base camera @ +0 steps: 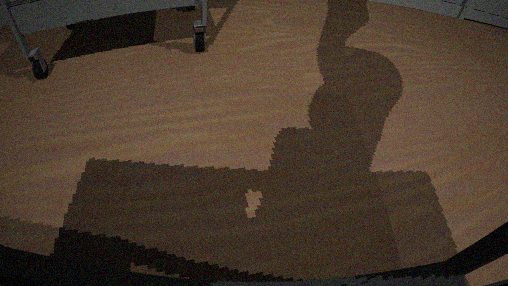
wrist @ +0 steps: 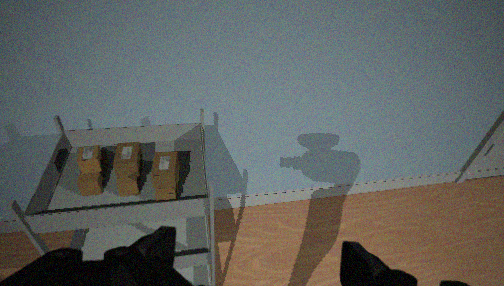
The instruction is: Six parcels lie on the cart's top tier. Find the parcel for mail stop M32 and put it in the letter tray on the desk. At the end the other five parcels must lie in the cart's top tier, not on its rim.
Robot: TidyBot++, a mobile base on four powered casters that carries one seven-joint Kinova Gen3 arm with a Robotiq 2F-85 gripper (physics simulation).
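Places are measured from the arm's base along level axes (x ahead, y left, z up), in metres.
Where they show: gripper, between the fingertips: [wrist: 257, 252].
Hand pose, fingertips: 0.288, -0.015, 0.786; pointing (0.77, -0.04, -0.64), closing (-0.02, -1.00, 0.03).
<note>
After its pixels a point has its place, as x, y, z.
The grey cart [wrist: 120, 212] @(0.639, 0.296, 0.313) stands at the left in the wrist view; its lower part and casters show at the top left of the base camera view [base camera: 100, 15] @(0.636, 0.305, -0.259). Brown parcels lie in its top tier in three columns: left [wrist: 90, 161] @(0.759, 0.414, 0.359), middle [wrist: 127, 160] @(0.766, 0.315, 0.368) and right [wrist: 165, 170] @(0.741, 0.205, 0.369). Each column shows a white label on its rear parcel, too small to read. Which parcel is for M32 I cannot tell. My gripper [wrist: 257, 252] @(0.288, -0.015, 0.786) is open and empty, its black fingers apart at the bottom of the wrist view, away from the parcels. The desk and letter tray do not show.
A blue-grey wall [wrist: 260, 75] @(1.266, -0.027, 0.400) stands behind the cart, with a pale baseboard [wrist: 280, 198] @(1.299, -0.210, -0.359). A grey panel [wrist: 487, 152] @(1.592, -1.453, -0.126) stands at the right edge of the wrist view. The wooden floor [base camera: 150, 110] @(0.478, 0.155, -0.397) carries the robot's shadow. The cart's casters [base camera: 200, 41] @(0.684, 0.085, -0.359) stand on it.
</note>
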